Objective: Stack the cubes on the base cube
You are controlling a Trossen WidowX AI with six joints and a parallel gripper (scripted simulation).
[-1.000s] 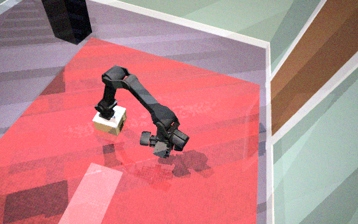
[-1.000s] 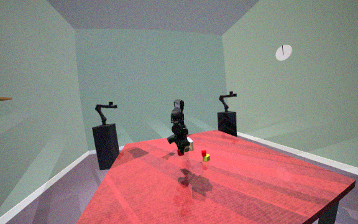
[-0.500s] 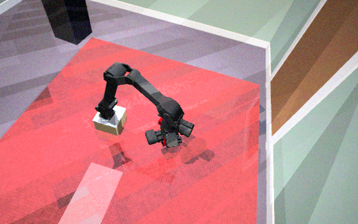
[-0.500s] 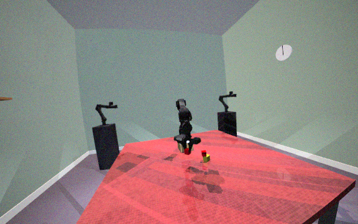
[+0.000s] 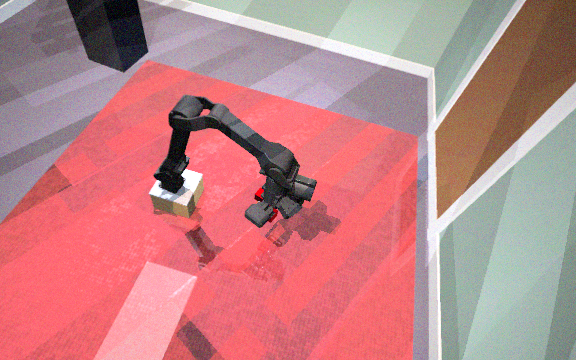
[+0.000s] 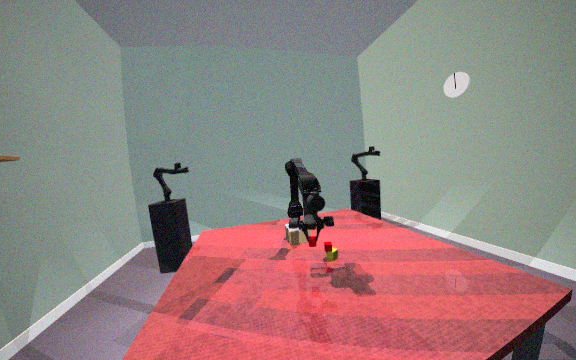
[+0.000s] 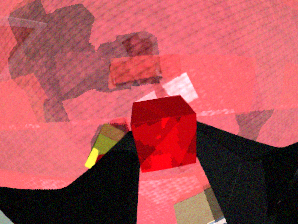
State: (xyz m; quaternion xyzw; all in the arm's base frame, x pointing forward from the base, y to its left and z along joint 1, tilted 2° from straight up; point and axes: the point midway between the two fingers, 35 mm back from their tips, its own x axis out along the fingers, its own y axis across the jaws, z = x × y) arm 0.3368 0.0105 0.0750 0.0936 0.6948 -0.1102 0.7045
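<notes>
Right now the yellow base cube is 11 cm to the left of my gripper tip, 10 cm below it and 6 cm behind it.
</notes>
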